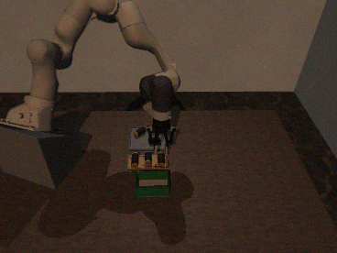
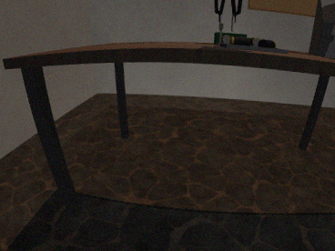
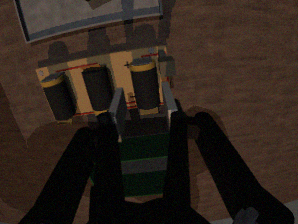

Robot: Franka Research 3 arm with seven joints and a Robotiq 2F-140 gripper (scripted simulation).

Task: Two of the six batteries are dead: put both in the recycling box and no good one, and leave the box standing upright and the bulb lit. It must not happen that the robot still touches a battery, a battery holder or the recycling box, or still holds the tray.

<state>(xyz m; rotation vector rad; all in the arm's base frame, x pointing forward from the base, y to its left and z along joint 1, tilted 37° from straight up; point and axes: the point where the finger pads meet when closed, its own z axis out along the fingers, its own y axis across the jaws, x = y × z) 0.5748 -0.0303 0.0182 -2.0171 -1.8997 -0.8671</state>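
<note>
My hand is 4 cm to the right of the yellow bulb, 3 cm short of it and 2 cm above it. The rest, counted from my hand: grey tray: 17 cm to the left, 9 cm below, 7 cm behind; green recycling box: 16 cm to the right, 8 cm below, 4 cm behind.
</note>
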